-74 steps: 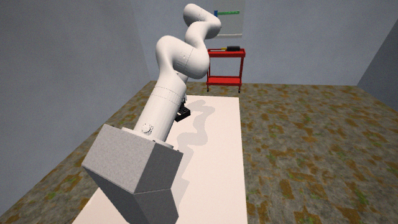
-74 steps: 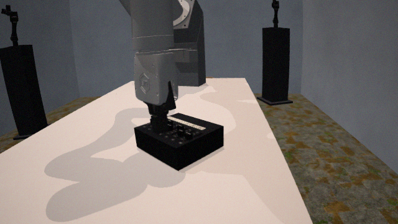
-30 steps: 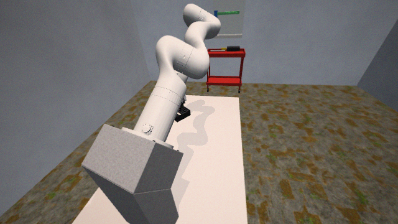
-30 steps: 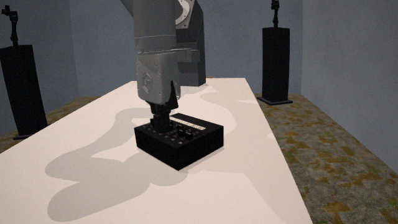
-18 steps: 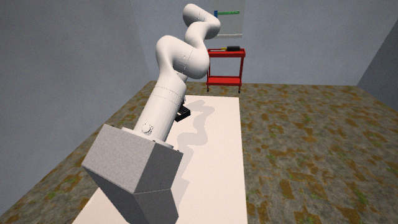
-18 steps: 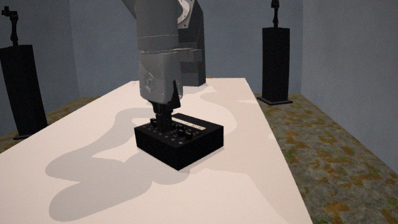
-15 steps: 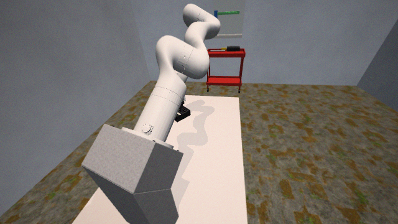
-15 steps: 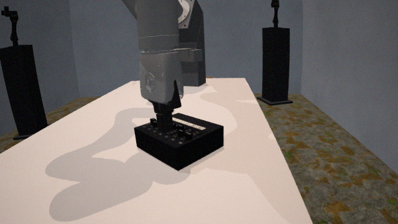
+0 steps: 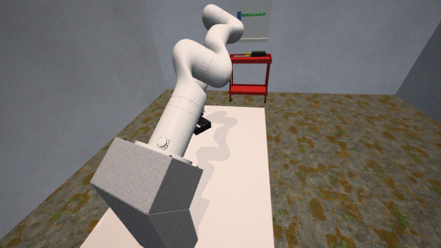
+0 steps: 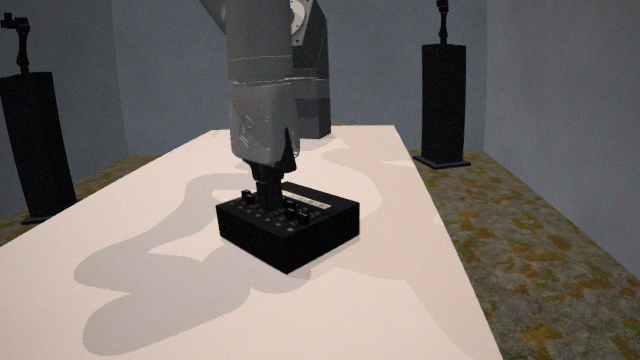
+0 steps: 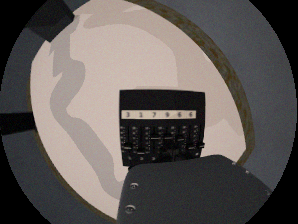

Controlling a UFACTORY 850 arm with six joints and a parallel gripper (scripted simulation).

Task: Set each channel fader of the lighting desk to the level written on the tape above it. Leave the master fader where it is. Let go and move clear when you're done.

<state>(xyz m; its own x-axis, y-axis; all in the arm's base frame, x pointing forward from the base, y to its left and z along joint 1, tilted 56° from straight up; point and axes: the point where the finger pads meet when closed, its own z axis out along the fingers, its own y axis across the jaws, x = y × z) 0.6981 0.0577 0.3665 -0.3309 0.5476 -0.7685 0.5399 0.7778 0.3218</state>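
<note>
Now: the fader cap 60 mm behind my hand, 30 mm to the right of it and 20 mm below it.
</note>
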